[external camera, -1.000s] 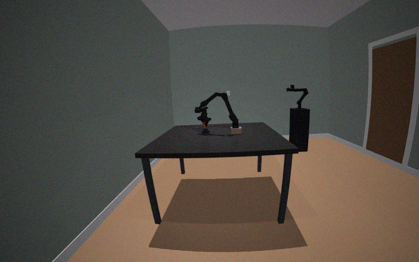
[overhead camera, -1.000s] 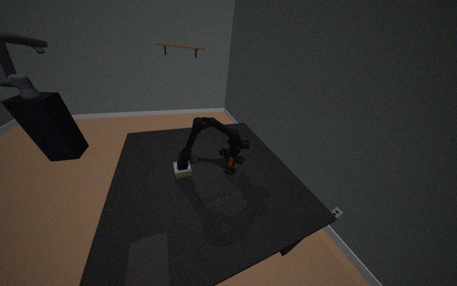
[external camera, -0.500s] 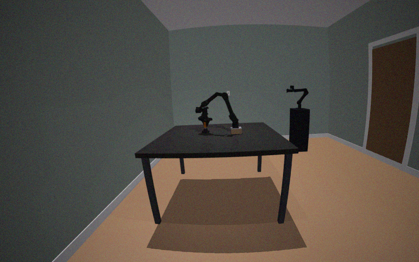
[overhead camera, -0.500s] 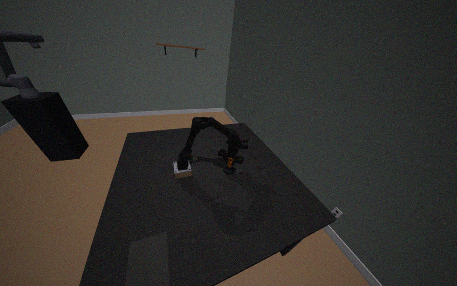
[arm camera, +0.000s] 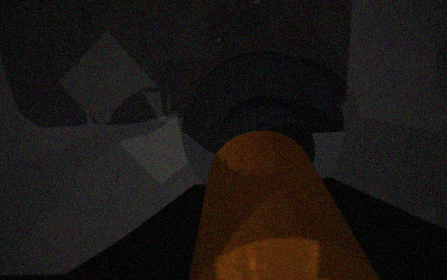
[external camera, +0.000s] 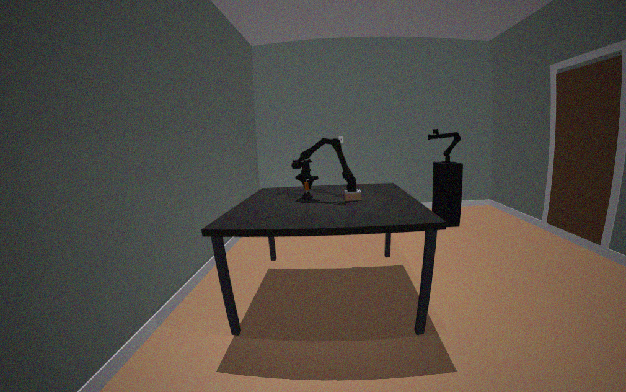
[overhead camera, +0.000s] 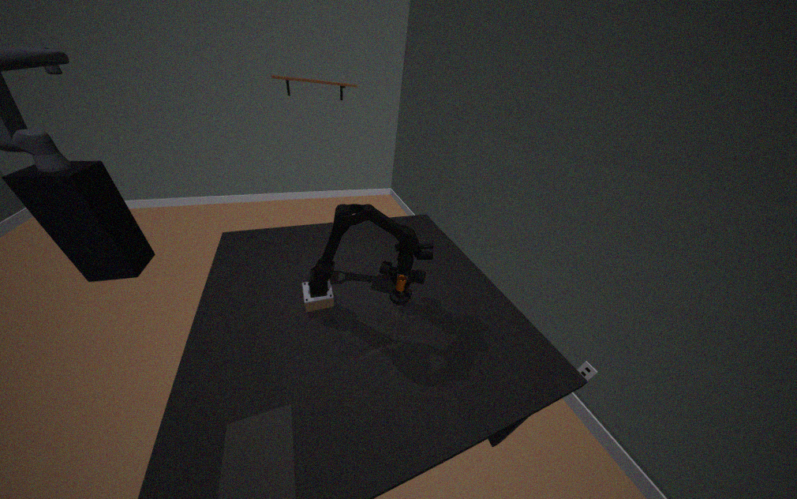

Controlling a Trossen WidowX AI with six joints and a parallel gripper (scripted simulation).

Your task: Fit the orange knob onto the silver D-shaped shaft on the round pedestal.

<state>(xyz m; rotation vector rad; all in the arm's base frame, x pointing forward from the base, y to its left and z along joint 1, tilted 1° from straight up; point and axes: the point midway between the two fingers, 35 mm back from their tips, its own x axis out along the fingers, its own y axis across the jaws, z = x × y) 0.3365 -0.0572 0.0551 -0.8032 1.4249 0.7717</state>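
Right now the dark round pedestal is 4 cm below my gripper tip and 1 cm ahead of it. Round my gripper tip: orange knob (3 cm above).
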